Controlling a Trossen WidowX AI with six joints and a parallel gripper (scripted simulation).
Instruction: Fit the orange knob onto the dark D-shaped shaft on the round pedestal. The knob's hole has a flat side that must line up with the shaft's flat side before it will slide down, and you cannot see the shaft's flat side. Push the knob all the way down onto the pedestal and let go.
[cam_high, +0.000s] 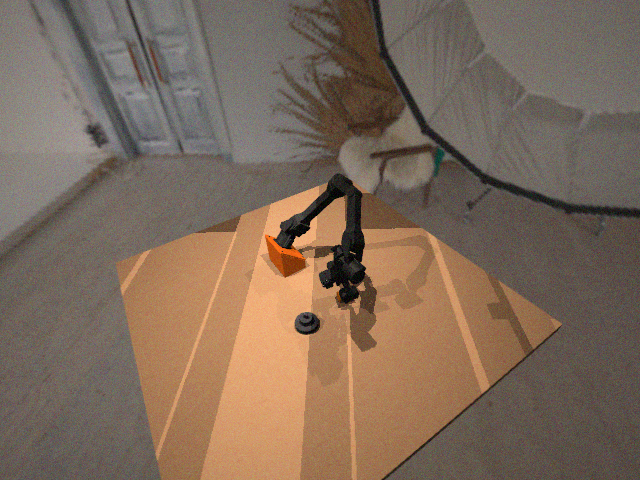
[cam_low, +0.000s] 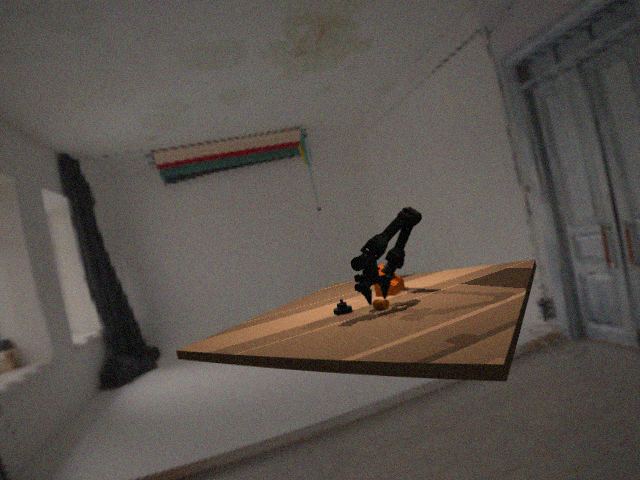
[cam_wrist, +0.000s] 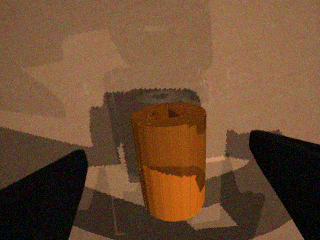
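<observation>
The orange knob is 1 cm to the left of my gripper tip and 1 cm below it. Also, from my gripper tip: pedestal 17 cm to the right.
</observation>
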